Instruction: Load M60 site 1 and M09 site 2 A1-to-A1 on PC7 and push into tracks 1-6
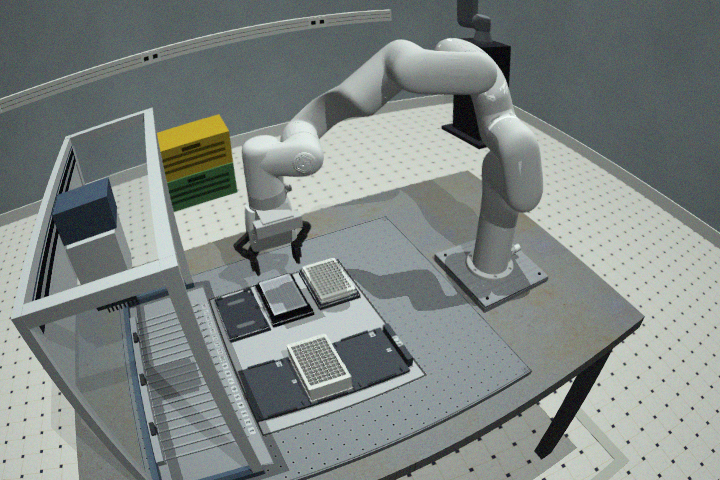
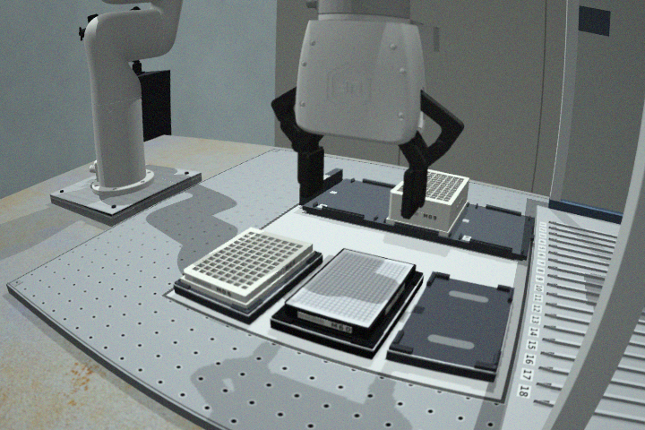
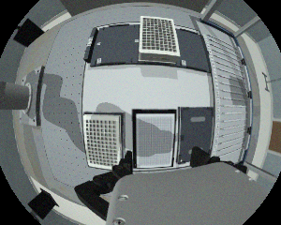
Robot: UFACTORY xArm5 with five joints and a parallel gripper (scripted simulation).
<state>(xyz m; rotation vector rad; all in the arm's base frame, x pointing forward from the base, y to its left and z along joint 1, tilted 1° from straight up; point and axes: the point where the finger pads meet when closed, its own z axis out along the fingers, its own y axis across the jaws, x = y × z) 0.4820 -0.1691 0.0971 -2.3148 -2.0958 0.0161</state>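
The plate nest S2 lies 110 mm below my hand. The rest, counted from my hand: 96-well plate M06: 120 mm behind, 100 mm below; then plate carrier PC7: 30 mm ahead, 240 mm to the left, 100 mm below; then plate nest S3: 110 mm ahead, 110 mm below.
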